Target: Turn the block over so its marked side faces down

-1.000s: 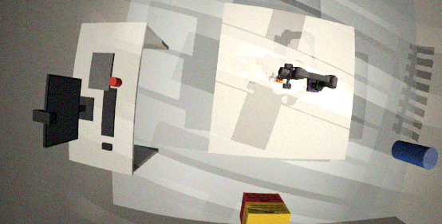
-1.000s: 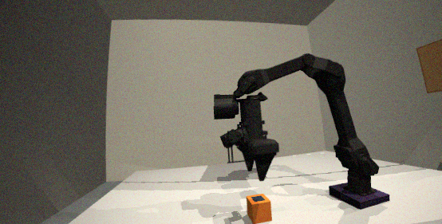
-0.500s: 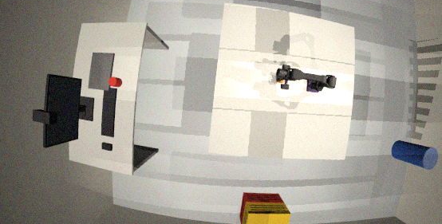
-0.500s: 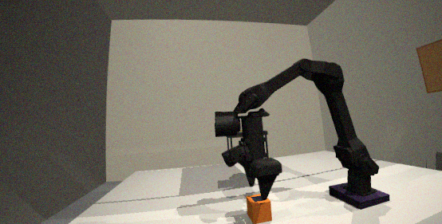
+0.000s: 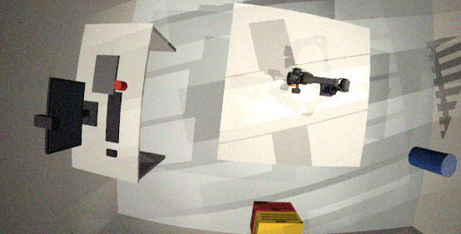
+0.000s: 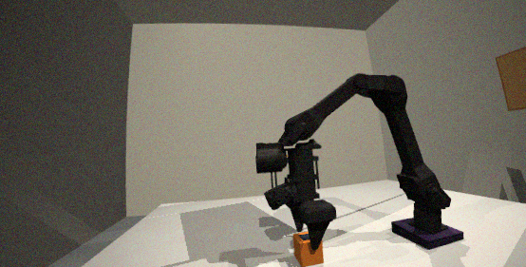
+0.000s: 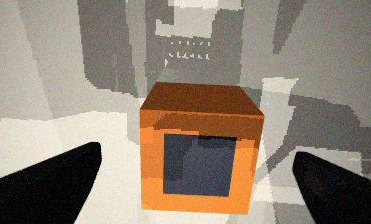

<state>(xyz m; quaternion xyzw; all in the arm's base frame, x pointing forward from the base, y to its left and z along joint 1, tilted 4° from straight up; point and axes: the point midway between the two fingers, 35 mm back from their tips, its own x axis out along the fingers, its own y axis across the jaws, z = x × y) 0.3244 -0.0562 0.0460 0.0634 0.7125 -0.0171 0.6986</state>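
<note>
Now: the orange block 1 cm below my gripper tip.
</note>
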